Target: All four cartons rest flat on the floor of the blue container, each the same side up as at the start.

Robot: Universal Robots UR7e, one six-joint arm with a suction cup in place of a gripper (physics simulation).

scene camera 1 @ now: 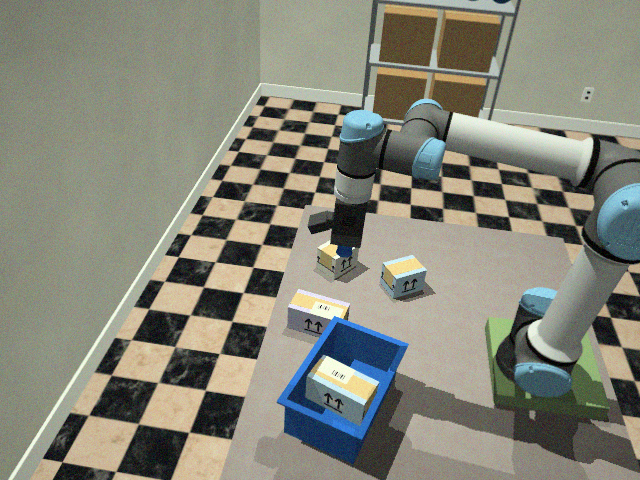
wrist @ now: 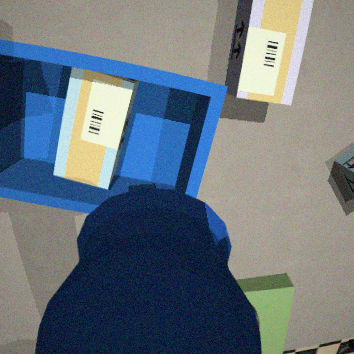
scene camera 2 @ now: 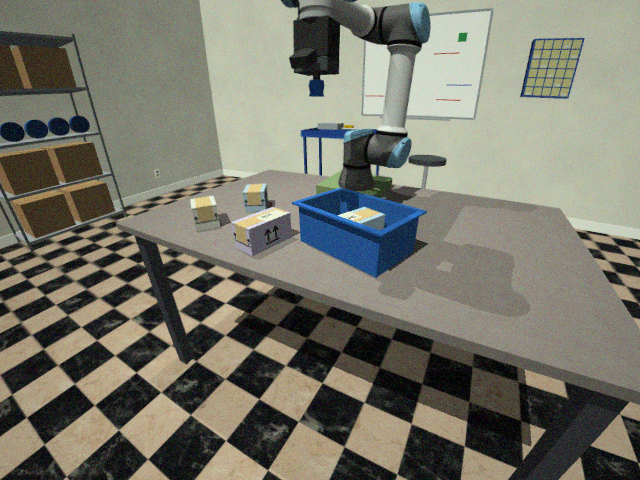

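Pixels of known places: end effector, tool point: point(scene camera 1: 344, 252) point(wrist: 154, 256) point(scene camera 2: 316, 96); arm's base, origin of the base link: point(scene camera 2: 355, 184).
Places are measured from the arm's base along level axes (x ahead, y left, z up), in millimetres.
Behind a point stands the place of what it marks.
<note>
The blue container point(scene camera 1: 320, 434) {x 440, y 380, z 11 mm} point(scene camera 2: 341, 237) {x 511, y 256, z 25 mm} point(wrist: 150, 75) {x 502, y 169, z 78 mm} stands on the table. Inside it a long pale-blue carton point(scene camera 1: 341, 384) {x 426, y 264, z 50 mm} point(scene camera 2: 364, 218) {x 419, y 268, z 47 mm} point(wrist: 92, 130) {x 429, y 243, z 50 mm} lies crosswise, arrows upright; its underside is hidden. The long lilac carton point(scene camera 1: 315, 312) {x 555, y 45, z 37 mm} point(scene camera 2: 262, 229) {x 587, y 52, z 21 mm} point(wrist: 275, 50) {x 544, y 13, z 38 mm} is upright on the table beside the container's end. A small cream carton point(scene camera 1: 326, 258) {x 596, y -209, z 19 mm} point(scene camera 2: 204, 209) {x 597, y -211, z 27 mm} and a small light-blue carton point(scene camera 1: 404, 277) {x 353, y -188, z 32 mm} point(scene camera 2: 255, 197) {x 397, y -194, z 14 mm} point(wrist: 346, 167) {x 374, y -171, z -5 mm} stand upright on the table farther off. My suction cup point(scene camera 1: 344, 251) point(scene camera 2: 316, 87) point(wrist: 154, 220) is high above the table, open, with no carton on it.
The green base block point(scene camera 1: 498, 335) {x 72, y -75, z 0 mm} point(scene camera 2: 330, 183) {x 50, y -99, z 2 mm} point(wrist: 272, 310) {x 32, y -107, z 3 mm} carries the arm on the table point(scene camera 1: 454, 310) {x 193, y -181, z -42 mm} point(scene camera 2: 361, 294) {x 603, y 369, z -42 mm}. The container's raised walls surround the carton inside. A camera housing point(scene camera 1: 320, 222) {x 523, y 185, z 430 mm} point(scene camera 2: 303, 60) {x 547, y 182, z 410 mm} sticks out beside the cup's mount.
</note>
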